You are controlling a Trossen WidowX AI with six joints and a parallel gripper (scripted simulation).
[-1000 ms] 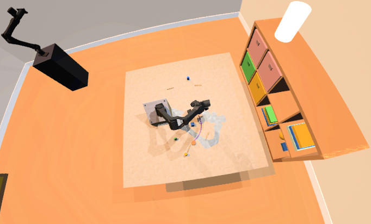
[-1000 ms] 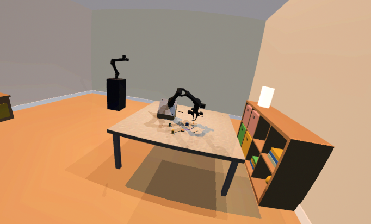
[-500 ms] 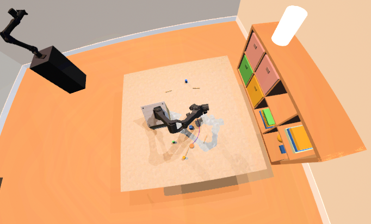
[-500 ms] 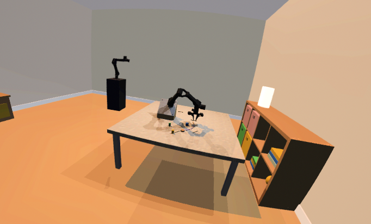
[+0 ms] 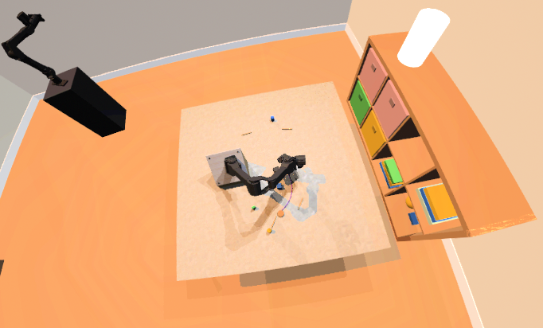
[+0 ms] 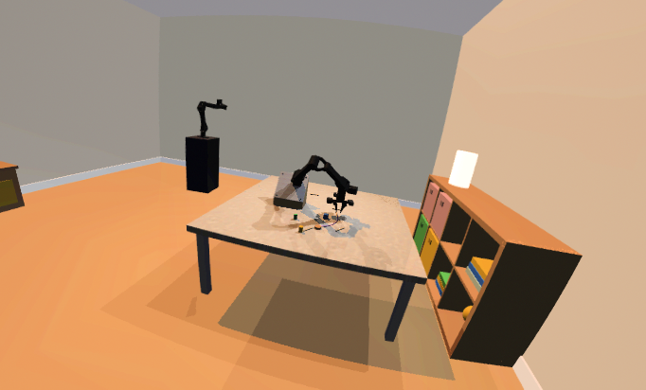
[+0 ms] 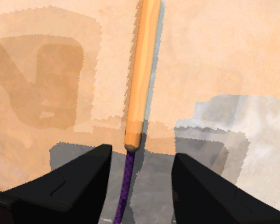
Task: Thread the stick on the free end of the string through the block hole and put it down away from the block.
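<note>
Right now my gripper tip is 1 cm past the thin wooden stick, 2 cm to the right of it and 2 cm above it. The rest, counted from my gripper tip: green piece 28 cm behind, 16 cm to the right; round wooden button 12 cm behind, 24 cm to the right, 2 cm below; blue block 8 cm behind, 7 cm to the right, 1 cm below.
</note>
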